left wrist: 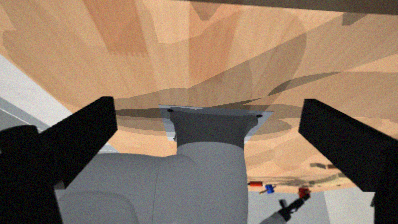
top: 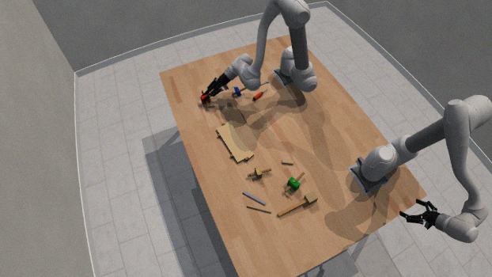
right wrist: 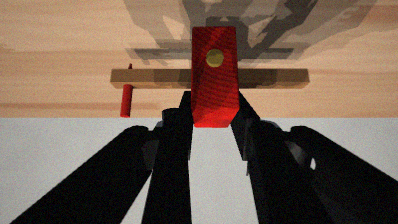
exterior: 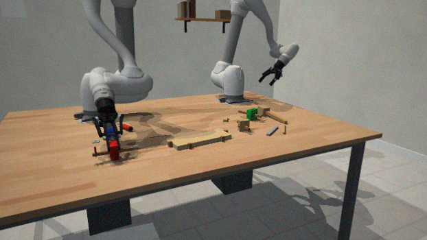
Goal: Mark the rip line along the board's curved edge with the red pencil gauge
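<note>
Now: right hand 40 mm above the red pencil gauge, 10 mm to the left of it and 10 mm past it. Also, from my right hand: pale board (410 mm to the left, 60 mm below, 20 mm behind); red-handled screwdriver (390 mm behind, 120 mm to the left, 60 mm below); blue gauge (240 mm behind, 50 mm below, 40 mm to the left).
</note>
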